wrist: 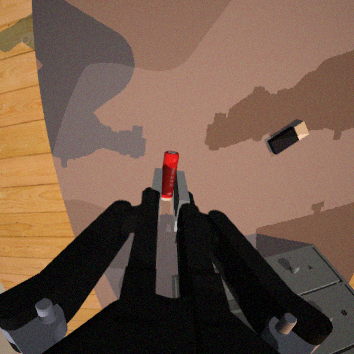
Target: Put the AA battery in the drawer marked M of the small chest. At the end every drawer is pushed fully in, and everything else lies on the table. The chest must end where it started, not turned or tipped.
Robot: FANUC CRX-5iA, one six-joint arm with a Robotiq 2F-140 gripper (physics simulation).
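Frame: origin at the arm's base, x down, y left, z ahead, level; metres.
Seen in the pictures: gripper, fingertip midpoint: (167,181).
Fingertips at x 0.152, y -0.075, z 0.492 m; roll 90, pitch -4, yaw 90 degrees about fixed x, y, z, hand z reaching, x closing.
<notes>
Offsets run from my fingertips to a thing's middle. Level surfaces: height alone.
The red AA battery @[dx +0.000, dy +0.000, dz -0.006 m] (169,172) is held between the fingertips of my gripper (167,181), near the middle of the wrist view. The gripper is shut on it, and its far end sticks out past the pads. The grey small chest (306,269) is at the lower right, partly hidden behind the right finger linkage. Parts of its drawers show, with small dark marks that I cannot read as letters. Whether the drawer marked M is among them, I cannot tell. The battery is above the table, to the upper left of the chest.
A black block with a pale end @[dx +0.105, dy +0.186, dz -0.045 m] (285,140) lies on the brown table @[dx +0.112 m] (175,110) at the right. Dark shadows of the arm and gripper fall across the table. The table's curved edge runs down the left, with a wooden plank floor (25,175) beyond it.
</notes>
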